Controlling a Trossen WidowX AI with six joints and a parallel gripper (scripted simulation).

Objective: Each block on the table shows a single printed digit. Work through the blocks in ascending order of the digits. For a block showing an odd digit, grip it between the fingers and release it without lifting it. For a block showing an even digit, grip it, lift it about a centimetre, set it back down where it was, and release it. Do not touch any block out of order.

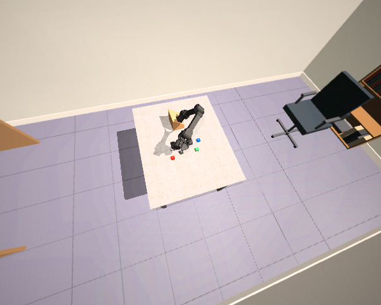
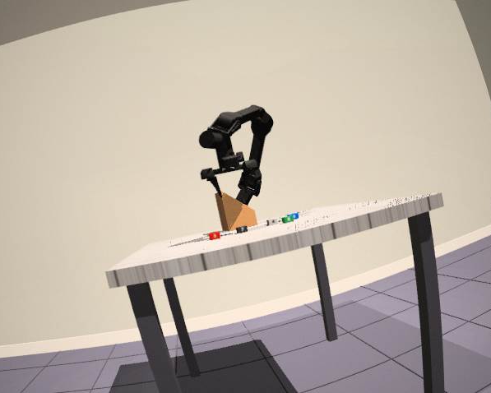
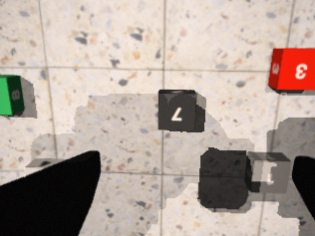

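Right now the blue block is 9 cm behind my gripper tip, 21 cm to the left of it and 12 cm below it. Round my gripper tip: red block: 3 cm ahead, 9 cm to the right, 12 cm below; then dark block: 1 cm behind, 12 cm below; then white block: 8 cm behind, 13 cm to the left, 12 cm below.
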